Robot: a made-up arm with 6 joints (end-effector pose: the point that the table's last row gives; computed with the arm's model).
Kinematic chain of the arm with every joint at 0, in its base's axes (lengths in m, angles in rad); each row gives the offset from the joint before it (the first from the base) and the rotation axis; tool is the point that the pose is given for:
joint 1: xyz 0 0 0.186 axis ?
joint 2: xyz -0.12 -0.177 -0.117 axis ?
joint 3: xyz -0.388 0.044 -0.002 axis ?
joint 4: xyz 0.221 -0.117 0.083 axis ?
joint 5: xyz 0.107 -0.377 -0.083 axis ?
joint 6: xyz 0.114 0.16 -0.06 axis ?
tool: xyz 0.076 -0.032 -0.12
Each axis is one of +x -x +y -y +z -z.
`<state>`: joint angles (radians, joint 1 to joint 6).
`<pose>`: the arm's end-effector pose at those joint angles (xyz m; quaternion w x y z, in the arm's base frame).
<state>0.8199 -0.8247 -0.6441 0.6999 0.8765 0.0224</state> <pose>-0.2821 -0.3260 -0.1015 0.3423 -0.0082 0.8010 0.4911</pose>
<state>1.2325 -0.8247 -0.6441 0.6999 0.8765 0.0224</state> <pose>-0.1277 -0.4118 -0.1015 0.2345 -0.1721 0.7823 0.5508</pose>
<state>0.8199 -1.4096 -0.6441 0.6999 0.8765 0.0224</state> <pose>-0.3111 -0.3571 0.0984 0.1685 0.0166 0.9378 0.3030</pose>
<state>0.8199 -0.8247 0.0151 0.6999 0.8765 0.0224</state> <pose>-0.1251 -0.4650 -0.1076 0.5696 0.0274 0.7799 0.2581</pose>
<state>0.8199 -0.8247 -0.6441 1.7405 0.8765 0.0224</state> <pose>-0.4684 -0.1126 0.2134 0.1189 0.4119 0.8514 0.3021</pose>
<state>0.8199 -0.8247 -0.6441 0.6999 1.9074 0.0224</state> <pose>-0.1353 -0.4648 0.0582 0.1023 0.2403 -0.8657 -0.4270</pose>
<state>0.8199 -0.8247 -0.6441 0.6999 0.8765 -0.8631</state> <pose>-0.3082 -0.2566 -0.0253 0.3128 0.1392 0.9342 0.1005</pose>
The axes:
joint 1: +z
joint 2: -y
joint 3: -z
joint 4: +x
joint 5: +y
joint 6: -x

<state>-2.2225 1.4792 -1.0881 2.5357 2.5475 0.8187</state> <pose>0.1261 0.0769 -0.4512 0.6511 0.0233 0.4982 0.5721</pose>
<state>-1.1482 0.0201 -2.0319 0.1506 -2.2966 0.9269</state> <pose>0.2070 0.3344 0.2265 0.5418 0.1906 -0.7786 -0.2528</pose>
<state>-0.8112 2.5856 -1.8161 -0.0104 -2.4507 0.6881</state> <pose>0.0215 0.3117 -0.1385 0.2069 0.1300 0.5974 -0.7638</pose>
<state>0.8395 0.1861 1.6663 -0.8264 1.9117 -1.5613</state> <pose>-0.3710 -0.8256 -0.0747 0.1776 0.3788 0.2426 -0.8753</pose>
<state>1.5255 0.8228 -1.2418 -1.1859 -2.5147 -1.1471</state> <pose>-0.1203 -0.4824 0.0344 0.8828 -0.0072 0.2407 -0.4032</pose>
